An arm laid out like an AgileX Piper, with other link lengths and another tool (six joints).
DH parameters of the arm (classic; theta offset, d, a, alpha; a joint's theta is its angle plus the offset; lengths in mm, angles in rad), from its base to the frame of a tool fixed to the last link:
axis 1: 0 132.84 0 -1.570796
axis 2: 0.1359 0 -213.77 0
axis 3: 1.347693 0 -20.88 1.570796
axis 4: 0 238.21 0 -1.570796
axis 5: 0 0 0 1.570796
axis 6: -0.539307 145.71 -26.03 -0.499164
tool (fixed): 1.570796 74.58 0 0
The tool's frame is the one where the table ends.
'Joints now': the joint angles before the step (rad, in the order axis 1, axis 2, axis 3, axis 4, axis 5, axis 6). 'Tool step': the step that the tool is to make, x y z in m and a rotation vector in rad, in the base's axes. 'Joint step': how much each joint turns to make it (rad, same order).
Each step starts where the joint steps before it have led.
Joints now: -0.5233 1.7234 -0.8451 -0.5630 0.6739 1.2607
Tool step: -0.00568 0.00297 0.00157 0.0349 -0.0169 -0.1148
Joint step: 0.0000 -0.0143 0.0000 0.0631 0.0421 0.0591
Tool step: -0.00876 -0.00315 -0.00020 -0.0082 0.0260 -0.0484
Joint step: 0.0000 0.0000 0.0000 -0.0174 0.0398 0.0499
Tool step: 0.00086 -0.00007 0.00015 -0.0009 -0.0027 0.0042
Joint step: 0.0000 0.0000 0.0000 -0.0008 -0.0041 -0.0023
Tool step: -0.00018 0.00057 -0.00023 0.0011 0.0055 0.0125
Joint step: 0.0000 -0.0001 0.0001 -0.0001 0.0008 -0.0136
